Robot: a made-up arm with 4 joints.
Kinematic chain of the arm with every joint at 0, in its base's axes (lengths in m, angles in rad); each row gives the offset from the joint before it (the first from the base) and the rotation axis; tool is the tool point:
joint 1: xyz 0 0 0.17 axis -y
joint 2: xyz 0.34 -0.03 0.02 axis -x
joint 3: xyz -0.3 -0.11 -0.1 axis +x
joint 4: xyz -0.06 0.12 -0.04 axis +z
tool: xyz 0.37 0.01 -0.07
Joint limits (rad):
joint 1: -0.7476..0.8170
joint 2: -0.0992..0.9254
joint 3: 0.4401..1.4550
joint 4: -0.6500..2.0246
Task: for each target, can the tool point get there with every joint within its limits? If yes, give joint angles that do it. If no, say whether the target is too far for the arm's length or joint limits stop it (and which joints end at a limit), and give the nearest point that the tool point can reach.
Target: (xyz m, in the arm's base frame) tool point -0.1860 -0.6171 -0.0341
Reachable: no: joint limits stop it (at a limit: joint 1, joint 3, joint 4) | nearest point 0.1326 -0.2830 -0.0997 | short by 0.466 m
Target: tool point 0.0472 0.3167 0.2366
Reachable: yes | joints 0.0791 0.8379 1.1179 1.3471
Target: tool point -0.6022 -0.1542 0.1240
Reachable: no: joint limits stop it (at a limit: joint 1, joint 2, joint 3, joint 4) | nearest point -0.3903 -0.0121 0.2742 | short by 0.296 m
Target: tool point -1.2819 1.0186 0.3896
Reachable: no: too far | nearest point -0.3138 0.2111 0.2237 | short by 1.272 m
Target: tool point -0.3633 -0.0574 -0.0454
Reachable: no: joint limits stop it (at a limit: joint 2, joint 3, joint 4) | nearest point -0.2767 0.1691 0.0060 | short by 0.248 m
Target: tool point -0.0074 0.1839 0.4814
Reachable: yes | joints 0.2347 0.2926 1.3040 1.3114
